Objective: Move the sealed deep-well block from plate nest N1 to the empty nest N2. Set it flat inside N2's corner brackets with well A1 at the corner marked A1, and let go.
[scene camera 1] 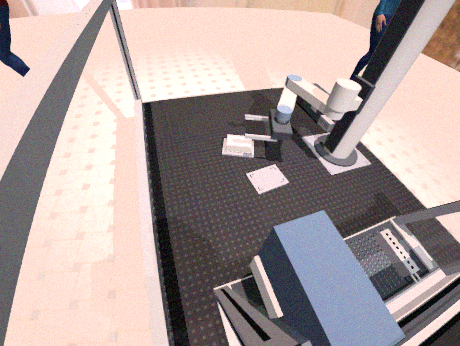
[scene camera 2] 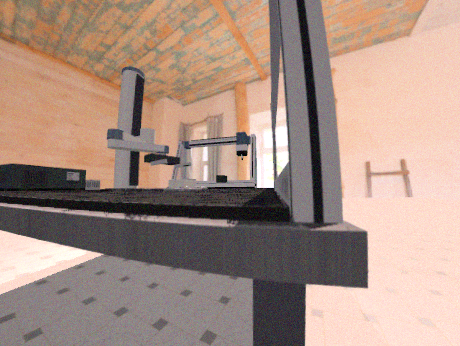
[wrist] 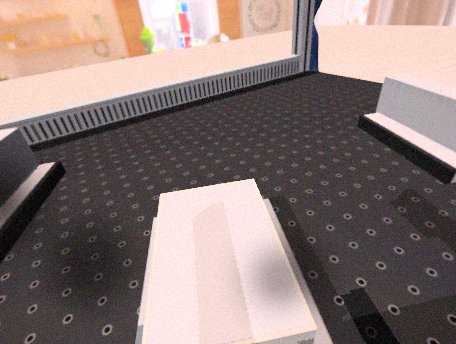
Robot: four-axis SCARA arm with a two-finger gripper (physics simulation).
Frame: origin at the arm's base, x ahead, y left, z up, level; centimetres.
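Seen in the pictures: gripper, fingertip midpoint: (scene camera 1: 244, 125) (scene camera 2: 179, 162) (wrist: 215, 123); arm's base, origin of the base link: (scene camera 1: 334, 151).
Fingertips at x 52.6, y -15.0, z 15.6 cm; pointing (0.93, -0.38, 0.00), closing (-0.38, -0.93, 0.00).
Note:
Offsets run from my fingertips to a thing's top centre. "pt": to the spot under its first point.
The white sealed deep-well block @(dz -8.9, dx +1.9, dy +0.2 cm) (scene camera 1: 239, 143) (wrist: 225, 260) sits on plate nest N1 @(pt dz -13.2, dx +9.5, dy +3.1 cm) (scene camera 1: 226, 153), and looks flat. Nest N2 @(dz -12.5, dx -3.9, dy +23.2 cm) (scene camera 1: 265, 183) is a pale square plate with small corner brackets, nearer scene camera 1, and is empty. My gripper (scene camera 1: 246, 126) (wrist: 215, 123) is open, its two fingers wide apart, with nothing between them. It is raised above the table, as scene camera 2 shows its dark body (scene camera 2: 162, 159) well over the surface. In the wrist view the block lies below and between the lines of the fingers, apart from both. The A1 marks are too small to read.
The arm's column (scene camera 1: 367, 85) (scene camera 2: 128, 125) stands on the table behind the nests. A large blue-topped machine @(pt dz +34.5, dx +22.1, dy +68.9 cm) (scene camera 1: 325, 275) and a grey tray unit (scene camera 1: 425, 250) stand at the front right. A frame post (scene camera 1: 125, 55) rises at the far left corner. A person (scene camera 1: 372, 47) stands beyond the table.

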